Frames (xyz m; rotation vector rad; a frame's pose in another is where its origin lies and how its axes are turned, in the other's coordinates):
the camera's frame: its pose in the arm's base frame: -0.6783 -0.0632 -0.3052 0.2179 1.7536 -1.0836
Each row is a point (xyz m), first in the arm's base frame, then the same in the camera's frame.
Working: the arm's base frame: its pose in the camera's frame: -0.5871 0.2650 0.3772 -0.2179 -1.7536 1.0836

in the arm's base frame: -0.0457 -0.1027 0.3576
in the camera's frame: -0.8266 -0.0228 0.3965
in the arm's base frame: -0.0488 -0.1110 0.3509
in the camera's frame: -0.8170 -0.0256 0.4011
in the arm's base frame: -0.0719 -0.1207 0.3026
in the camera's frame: -0.7633 -0.0177 0.3968
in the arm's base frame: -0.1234 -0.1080 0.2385
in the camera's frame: -0.6908 -0.0046 0.3582
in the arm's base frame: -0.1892 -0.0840 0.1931
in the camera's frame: -0.6307 -0.0040 0.3003
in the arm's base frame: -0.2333 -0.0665 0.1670
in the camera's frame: -0.5944 -0.0052 0.2601
